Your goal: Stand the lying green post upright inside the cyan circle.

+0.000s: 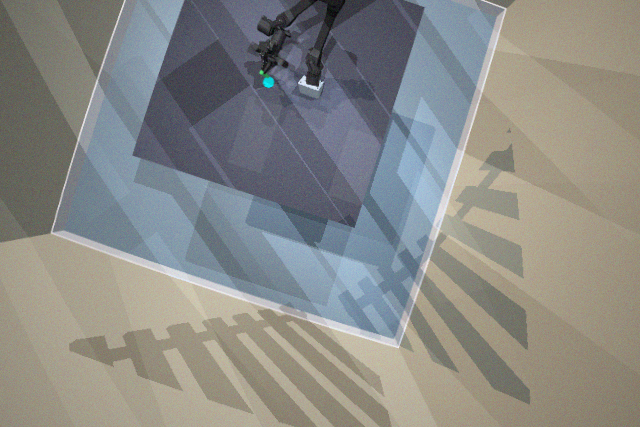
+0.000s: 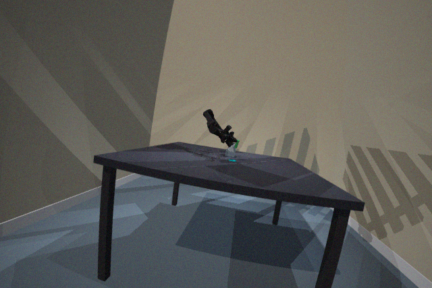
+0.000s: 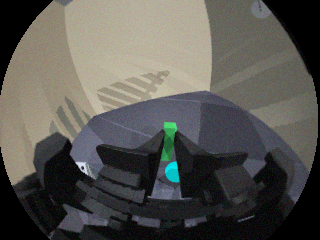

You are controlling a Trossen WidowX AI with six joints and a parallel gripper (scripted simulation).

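Now: the cyan circle 2 cm to the right of my gripper tip and 15 cm below it. Also, from my gripper tip: green post: 2 cm below.
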